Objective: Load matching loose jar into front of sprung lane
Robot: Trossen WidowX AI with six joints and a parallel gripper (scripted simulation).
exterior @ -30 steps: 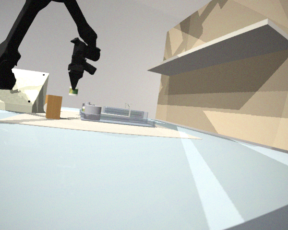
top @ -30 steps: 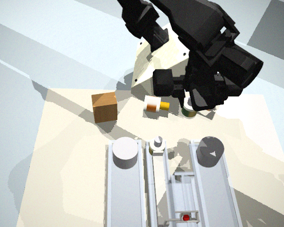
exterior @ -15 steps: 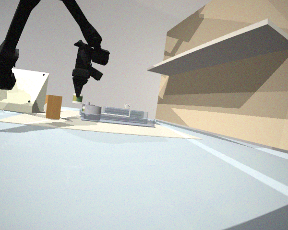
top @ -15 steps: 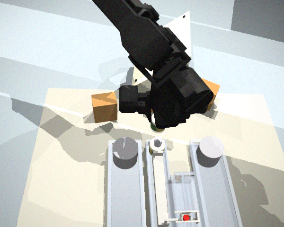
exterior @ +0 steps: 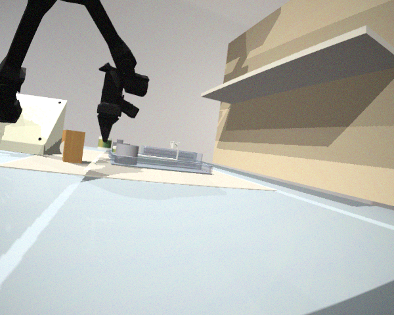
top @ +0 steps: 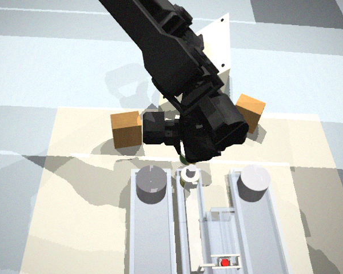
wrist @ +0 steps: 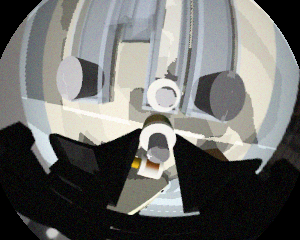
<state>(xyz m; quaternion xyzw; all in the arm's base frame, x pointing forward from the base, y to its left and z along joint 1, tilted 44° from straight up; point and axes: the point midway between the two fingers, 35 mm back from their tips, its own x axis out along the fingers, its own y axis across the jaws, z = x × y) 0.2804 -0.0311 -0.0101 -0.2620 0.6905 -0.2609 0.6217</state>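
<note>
The grey lane rack lies 190 mm ahead of my gripper tip, 30 mm to the left of it and 30 mm below it. The rest, counted from my gripper tip: red mark (230 mm ahead, 50 mm to the left, 20 mm above); shelf (560 mm ahead, 30 mm to the left, 320 mm above).
</note>
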